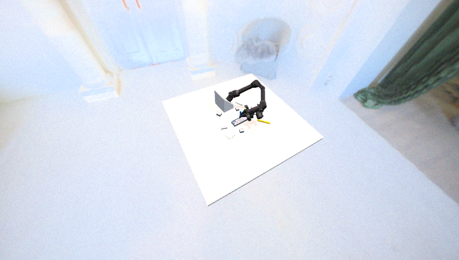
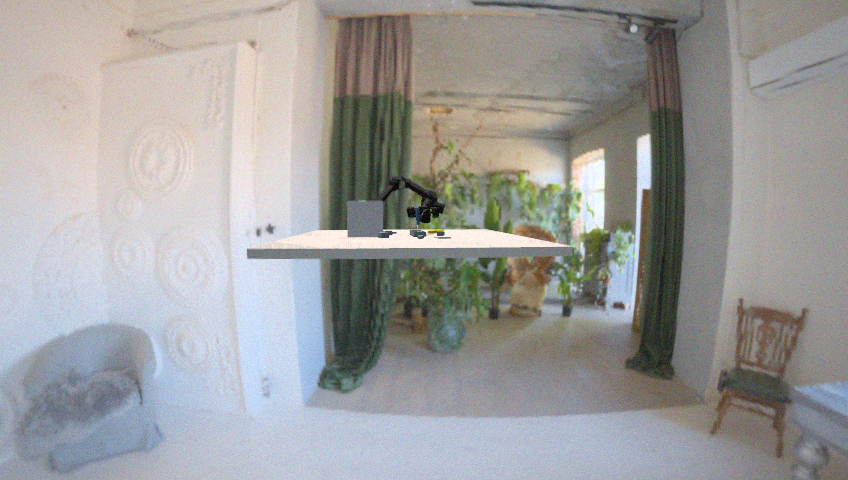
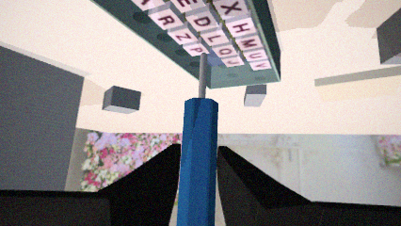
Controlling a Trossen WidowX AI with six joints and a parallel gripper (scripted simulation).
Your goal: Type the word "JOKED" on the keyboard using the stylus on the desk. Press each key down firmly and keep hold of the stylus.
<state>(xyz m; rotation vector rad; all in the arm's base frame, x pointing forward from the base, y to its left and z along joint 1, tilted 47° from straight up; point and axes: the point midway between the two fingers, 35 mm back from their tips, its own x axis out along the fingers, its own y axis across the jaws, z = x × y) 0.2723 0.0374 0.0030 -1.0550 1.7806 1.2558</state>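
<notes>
The J key lies 8 cm below my gripper tip and 6 cm to the right of it. Round my gripper tip: blue stylus (1 cm below); yellow stick (23 cm to the left, 13 cm ahead, 8 cm below); beige pad (18 cm to the right, 11 cm ahead, 9 cm below).
</notes>
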